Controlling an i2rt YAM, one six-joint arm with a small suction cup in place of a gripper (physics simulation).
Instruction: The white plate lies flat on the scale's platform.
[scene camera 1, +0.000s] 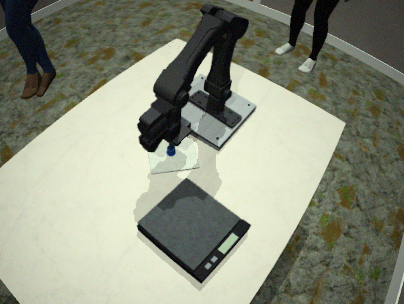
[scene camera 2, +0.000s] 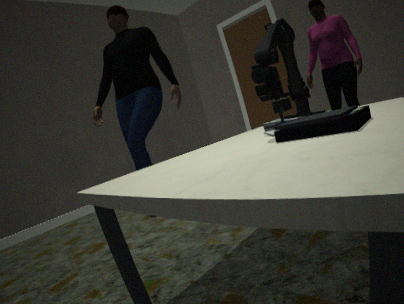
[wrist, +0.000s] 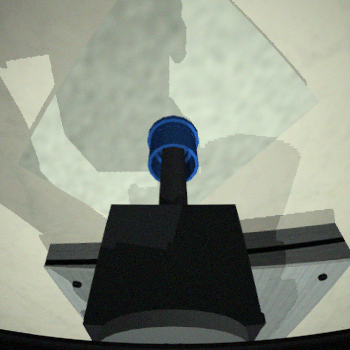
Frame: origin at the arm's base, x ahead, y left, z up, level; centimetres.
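Seen in the pictures: hand, its tool point: (scene camera 1: 171, 154) (wrist: 172, 130); arm's base, origin of its link: (scene camera 1: 214, 109) (scene camera 2: 304, 115).
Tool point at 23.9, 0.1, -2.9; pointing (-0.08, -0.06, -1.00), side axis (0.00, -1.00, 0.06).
Pixels of each thing's top centre, then the offset from my tool point to it, as dx, dy, dz. Level surfaces: height alone.
- white plate, centre of its top: (wrist: 155, 135) (scene camera 1: 172, 154) +0.5, +1.1, +1.3
- table, height of its surface: dz -0.1
- black scale, centre of its top: (scene camera 1: 194, 225) (scene camera 2: 323, 114) +16.5, +22.3, +4.4
The white plate (scene camera 1: 183, 163) (wrist: 236, 69) is a thin, pale square sheet on the table (scene camera 1: 291, 145), between the arm's base and the scale. My suction cup (scene camera 1: 170, 152) (wrist: 173, 139) (scene camera 2: 282, 120) is blue and points straight down onto the plate, near its middle, and it seems to touch the surface. The plate looks flat and level with the table; I cannot tell whether it is raised at all. The black scale (scene camera 1: 189, 223) (scene camera 2: 312, 128) stands nearer the front of the table with its dark platform bare and its display at the front right.
The arm's grey mounting plate (scene camera 1: 219, 129) (wrist: 305, 288) lies just behind the white plate. A person in black (scene camera 2: 134, 75) walks past the table's far side, and another in pink (scene camera 2: 330, 45) stands behind the arm; their legs (scene camera 1: 309, 30) show beyond the table.
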